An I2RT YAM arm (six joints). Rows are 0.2 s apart.
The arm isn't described. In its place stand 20 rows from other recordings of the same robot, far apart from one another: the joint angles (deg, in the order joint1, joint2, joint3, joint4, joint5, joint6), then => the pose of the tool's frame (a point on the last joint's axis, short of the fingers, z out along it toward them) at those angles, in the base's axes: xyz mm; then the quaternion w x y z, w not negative.
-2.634 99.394 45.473 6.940 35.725 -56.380 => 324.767 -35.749 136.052 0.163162 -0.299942 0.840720 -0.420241
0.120 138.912 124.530 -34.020 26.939 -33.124 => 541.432 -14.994 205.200 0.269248 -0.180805 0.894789 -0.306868
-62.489 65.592 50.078 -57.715 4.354 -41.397 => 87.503 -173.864 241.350 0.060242 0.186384 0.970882 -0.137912
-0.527 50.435 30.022 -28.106 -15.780 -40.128 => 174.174 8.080 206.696 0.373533 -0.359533 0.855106 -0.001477
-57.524 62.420 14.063 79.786 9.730 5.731 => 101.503 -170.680 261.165 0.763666 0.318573 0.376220 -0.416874
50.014 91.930 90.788 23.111 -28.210 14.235 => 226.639 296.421 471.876 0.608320 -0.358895 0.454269 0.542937
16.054 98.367 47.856 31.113 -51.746 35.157 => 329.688 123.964 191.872 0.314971 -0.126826 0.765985 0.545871
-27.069 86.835 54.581 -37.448 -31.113 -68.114 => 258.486 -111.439 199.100 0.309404 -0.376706 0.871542 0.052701
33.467 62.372 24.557 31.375 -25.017 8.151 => 186.484 141.324 232.668 0.550651 -0.300326 0.678693 0.382051
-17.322 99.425 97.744 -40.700 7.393 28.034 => 371.546 -120.678 353.048 0.406604 0.376019 0.832368 -0.021123
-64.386 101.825 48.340 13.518 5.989 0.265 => 148.803 -318.973 140.418 0.332767 0.502569 0.752890 -0.264283
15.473 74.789 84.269 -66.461 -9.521 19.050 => 231.619 70.227 376.298 0.246828 0.006248 0.955736 0.160019
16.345 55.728 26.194 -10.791 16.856 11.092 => 191.433 45.385 193.164 0.435200 0.020363 0.899581 -0.030676
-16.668 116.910 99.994 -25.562 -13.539 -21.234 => 454.027 -127.238 261.686 0.413462 -0.083661 0.906240 -0.027905
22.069 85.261 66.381 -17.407 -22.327 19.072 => 305.944 138.632 290.807 0.354262 -0.110323 0.872674 0.317440
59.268 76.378 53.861 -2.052 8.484 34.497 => 161.115 260.727 286.269 0.413825 -0.140921 0.828107 0.350898
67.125 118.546 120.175 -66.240 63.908 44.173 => 195.749 381.721 331.351 0.531465 -0.050707 0.834324 -0.137393
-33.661 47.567 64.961 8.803 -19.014 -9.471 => 134.882 -75.887 486.373 0.810766 -0.027899 0.539013 -0.226593
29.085 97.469 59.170 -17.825 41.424 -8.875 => 308.490 144.645 186.906 0.327641 -0.193586 0.879658 -0.285268
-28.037 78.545 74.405 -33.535 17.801 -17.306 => 261.142 -151.398 348.455 0.348424 0.150838 0.876475 -0.296042
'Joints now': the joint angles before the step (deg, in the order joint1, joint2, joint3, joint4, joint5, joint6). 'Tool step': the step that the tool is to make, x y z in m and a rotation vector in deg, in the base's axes. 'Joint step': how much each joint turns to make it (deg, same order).
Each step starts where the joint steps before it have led.
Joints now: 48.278, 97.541, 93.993, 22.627, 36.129, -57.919
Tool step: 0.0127, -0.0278, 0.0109, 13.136, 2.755, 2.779
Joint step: -4.365, -1.992, 0.699, -3.926, -3.263, 15.515
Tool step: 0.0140, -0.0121, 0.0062, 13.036, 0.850, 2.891
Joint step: -2.861, 0.894, 1.952, 0.024, -2.242, 13.497
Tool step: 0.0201, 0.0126, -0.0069, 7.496, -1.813, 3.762
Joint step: -0.703, 5.021, 2.976, 5.068, -2.613, 6.622
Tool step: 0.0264, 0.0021, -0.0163, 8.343, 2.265, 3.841
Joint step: -2.223, 4.233, 1.963, 0.999, -2.784, 10.693
